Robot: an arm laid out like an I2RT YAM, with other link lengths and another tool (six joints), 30 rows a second.
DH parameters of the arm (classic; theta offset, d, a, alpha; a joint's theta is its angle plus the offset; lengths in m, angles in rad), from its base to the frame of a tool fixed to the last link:
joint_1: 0 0.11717 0.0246 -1.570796
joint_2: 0 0 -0.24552 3.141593
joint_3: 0.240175 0 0.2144 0
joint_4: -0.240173 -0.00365 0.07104 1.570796
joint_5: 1.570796 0.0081 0 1.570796
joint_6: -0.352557 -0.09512 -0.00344 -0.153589
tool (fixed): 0 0.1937 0 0
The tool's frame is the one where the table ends.
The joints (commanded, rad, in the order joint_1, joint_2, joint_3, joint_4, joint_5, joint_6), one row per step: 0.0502, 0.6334, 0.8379, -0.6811, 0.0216, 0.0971; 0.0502, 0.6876, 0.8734, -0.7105, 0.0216, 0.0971; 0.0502, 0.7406, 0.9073, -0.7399, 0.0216, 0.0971; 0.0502, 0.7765, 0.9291, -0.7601, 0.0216, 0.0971; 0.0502, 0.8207, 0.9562, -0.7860, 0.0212, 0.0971; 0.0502, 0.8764, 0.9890, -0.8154, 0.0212, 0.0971
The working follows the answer.
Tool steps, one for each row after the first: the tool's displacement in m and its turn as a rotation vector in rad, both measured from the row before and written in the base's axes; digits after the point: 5 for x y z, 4 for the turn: 0.00440, 0.00022, 0.00069, -0.0024, 0.0480, 0.0000; 0.00438, 0.00022, 0.00012, -0.0024, 0.0484, 0.0000; 0.00297, 0.00015, -0.00043, -0.0017, 0.0343, 0.0000; 0.00360, 0.00022, -0.00069, -0.0019, 0.0430, 0.0003; 0.00499, 0.00025, -0.00113, -0.0026, 0.0522, 0.0000
Tool pose at each row, in the base's axes (x y z in m, rotation vector in rad; rounded; the steps above come from the unrounded poses): 0.15152, 0.00502, 0.24455, -1.9105, 1.4553, -0.9959; 0.15592, 0.00524, 0.24524, -1.9486, 1.4815, -0.9583; 0.16030, 0.00546, 0.24536, -1.9866, 1.5076, -0.9194; 0.16327, 0.00561, 0.24493, -2.0132, 1.5259, -0.8912; 0.16688, 0.00583, 0.24424, -2.0463, 1.5481, -0.8548; 0.17187, 0.00608, 0.24310, -2.0860, 1.5753, -0.8098

